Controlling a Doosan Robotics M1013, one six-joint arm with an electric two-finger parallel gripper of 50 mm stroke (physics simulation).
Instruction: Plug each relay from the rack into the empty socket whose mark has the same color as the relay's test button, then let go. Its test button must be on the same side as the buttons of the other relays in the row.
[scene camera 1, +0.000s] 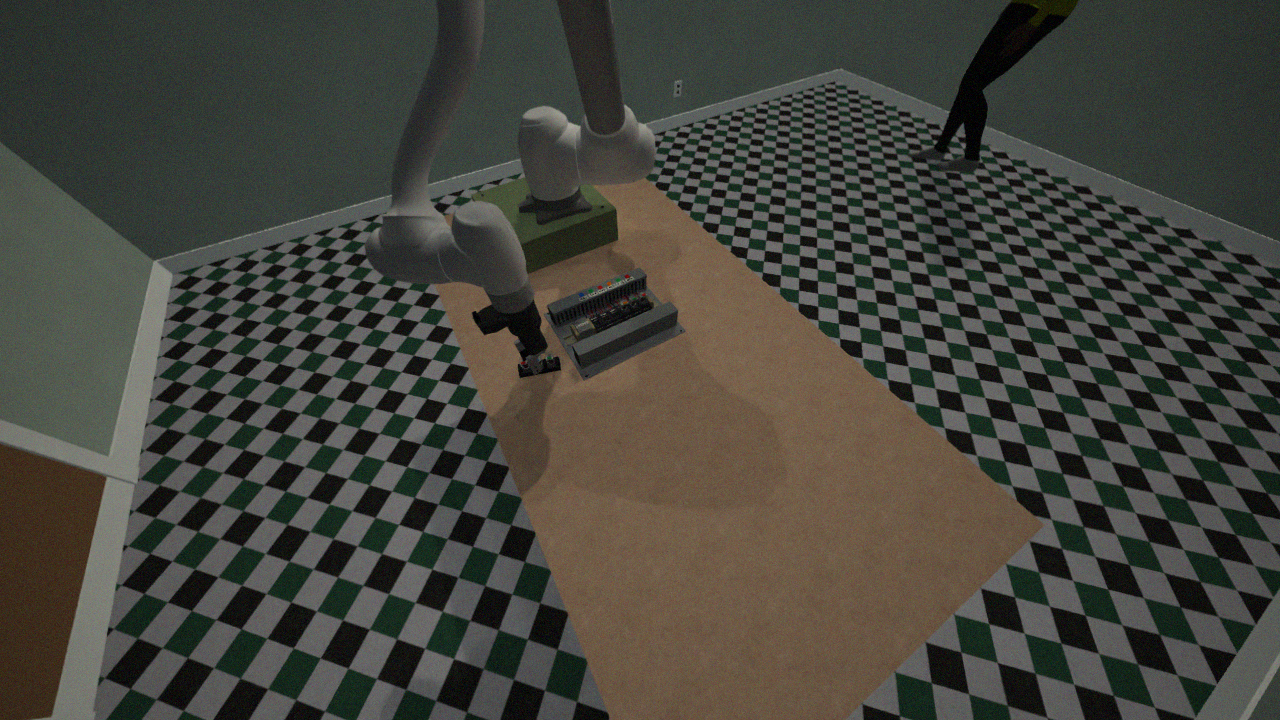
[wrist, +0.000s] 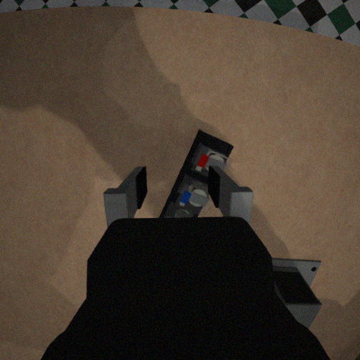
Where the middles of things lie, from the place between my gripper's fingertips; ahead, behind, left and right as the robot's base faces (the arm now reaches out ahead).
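You'd find the black relay rack (wrist: 211, 141) with my hand 4 cm above it, 2 cm past it and 1 cm to the right of it.
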